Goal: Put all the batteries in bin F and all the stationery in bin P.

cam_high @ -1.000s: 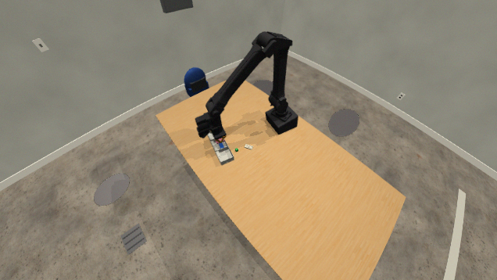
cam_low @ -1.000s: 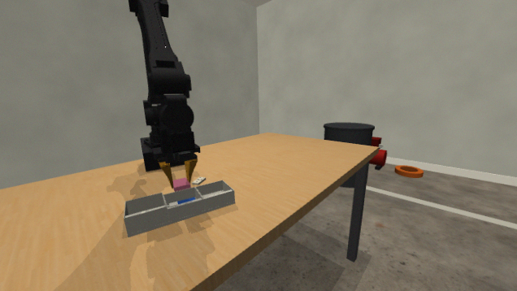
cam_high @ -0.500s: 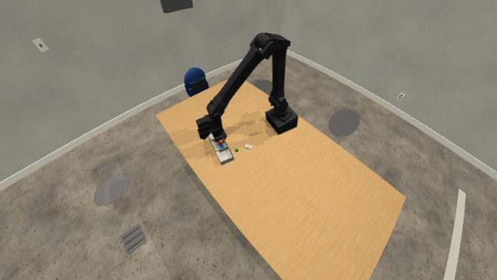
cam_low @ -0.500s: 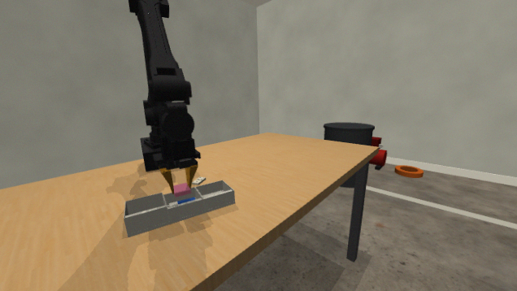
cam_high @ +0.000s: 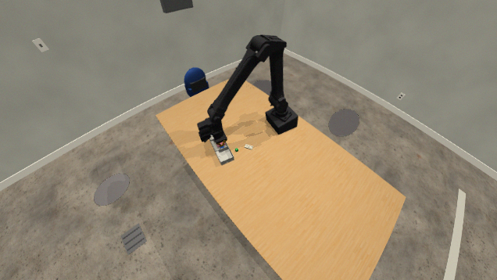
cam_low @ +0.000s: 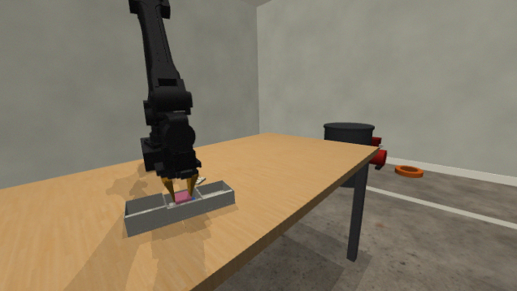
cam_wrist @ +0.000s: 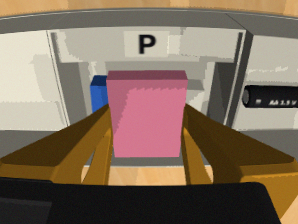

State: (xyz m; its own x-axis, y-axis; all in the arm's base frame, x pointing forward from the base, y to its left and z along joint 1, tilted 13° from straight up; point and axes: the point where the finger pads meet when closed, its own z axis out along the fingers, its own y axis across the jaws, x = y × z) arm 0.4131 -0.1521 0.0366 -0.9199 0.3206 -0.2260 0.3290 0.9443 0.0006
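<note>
The pink eraser block is right at my hand. From my hand the other things lie so: blue-and-white eraser (10 mm to the right, 20 mm below); then bin rack (10 mm ahead, 10 mm below); then black battery (30 mm behind, 80 mm to the right, 20 mm below).
</note>
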